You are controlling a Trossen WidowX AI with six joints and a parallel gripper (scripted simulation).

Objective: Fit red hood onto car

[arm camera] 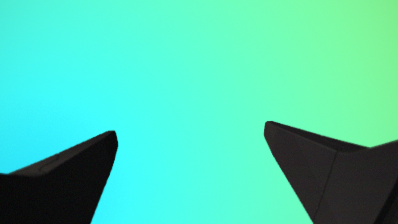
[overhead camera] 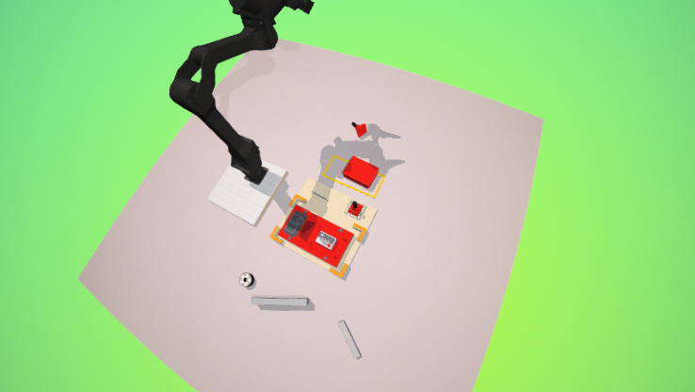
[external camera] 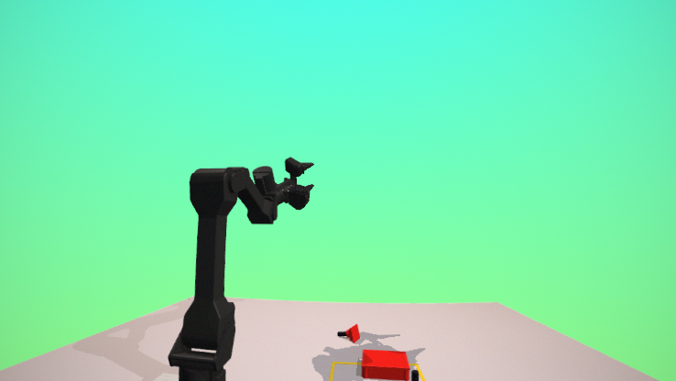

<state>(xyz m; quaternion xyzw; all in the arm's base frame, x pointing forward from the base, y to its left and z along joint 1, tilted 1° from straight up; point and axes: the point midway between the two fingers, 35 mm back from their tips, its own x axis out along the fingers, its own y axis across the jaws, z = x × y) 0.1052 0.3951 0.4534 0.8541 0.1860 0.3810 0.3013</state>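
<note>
My gripper tip is now 47 cm above the red hood, 27 cm to the left of it and 20 cm short of it. The rest, counted from my gripper tip: grey holder 45 cm below, 39 cm to the right, 23 cm ahead; then grey twin bar 72 cm to the right, 47 cm below, 15 cm ahead.
</note>
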